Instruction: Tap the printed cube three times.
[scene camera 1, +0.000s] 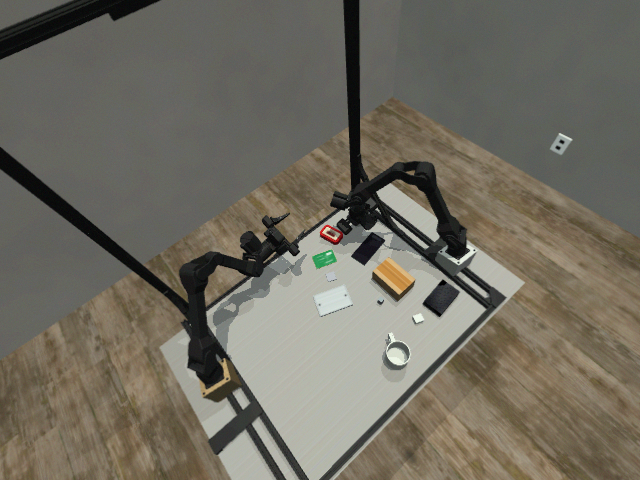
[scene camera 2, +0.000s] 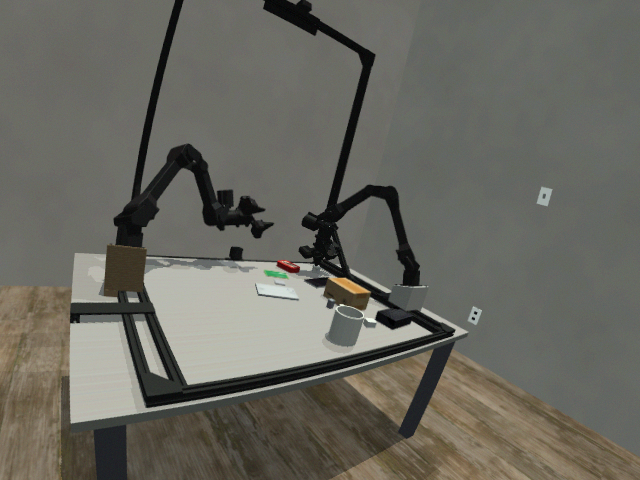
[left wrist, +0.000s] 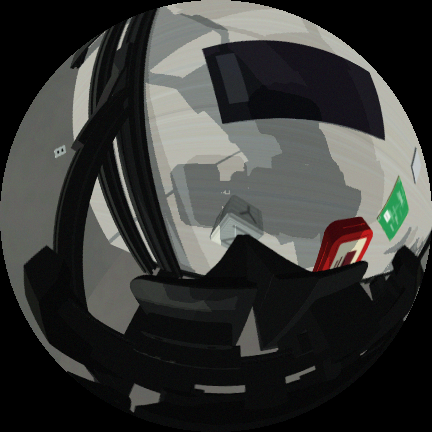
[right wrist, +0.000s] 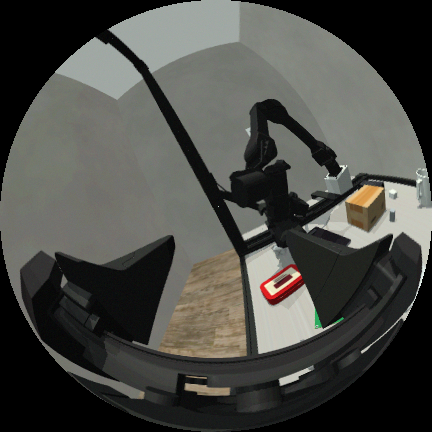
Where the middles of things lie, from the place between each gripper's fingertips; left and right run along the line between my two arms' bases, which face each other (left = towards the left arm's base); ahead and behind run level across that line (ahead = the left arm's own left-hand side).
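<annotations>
The black tablet (left wrist: 252, 79) is 20 mm to the right of my left hand, 130 mm ahead of it and 30 mm below it. As for the red case (left wrist: 344, 241), my left gripper is 20 mm above it and 130 mm to the left of it.
From my right hand, I find the black tablet 14 cm ahead, 24 cm to the left and 20 cm below. My right hand itself is 13 cm to the right of the red case and 20 cm above it.
</annotations>
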